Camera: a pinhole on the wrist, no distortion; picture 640 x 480 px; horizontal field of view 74.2 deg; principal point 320.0 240.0 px. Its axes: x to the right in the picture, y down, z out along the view. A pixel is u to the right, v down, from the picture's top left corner.
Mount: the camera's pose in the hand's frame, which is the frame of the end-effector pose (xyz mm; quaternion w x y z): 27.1 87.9 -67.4 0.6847 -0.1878 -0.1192 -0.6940
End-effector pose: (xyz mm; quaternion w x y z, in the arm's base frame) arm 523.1 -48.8 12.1 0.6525 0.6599 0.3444 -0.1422
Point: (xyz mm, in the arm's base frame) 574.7 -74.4 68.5
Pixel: 607.5 23.6
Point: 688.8 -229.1 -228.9
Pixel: outside the picture
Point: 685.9 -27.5 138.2
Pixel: 65.1 257.8
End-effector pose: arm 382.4 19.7 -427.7 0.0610 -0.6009 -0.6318 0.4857
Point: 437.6 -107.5 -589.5
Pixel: 317.8 59.4
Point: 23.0 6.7 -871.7
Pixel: 539.7 436.8
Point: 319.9 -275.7 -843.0
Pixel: 331.3 164.6
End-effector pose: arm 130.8 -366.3 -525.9 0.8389 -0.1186 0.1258 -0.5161
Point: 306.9 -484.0 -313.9
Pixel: 617.4 408.3
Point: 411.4 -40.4 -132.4
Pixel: 388.0 16.9
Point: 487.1 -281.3 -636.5
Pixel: outside the picture
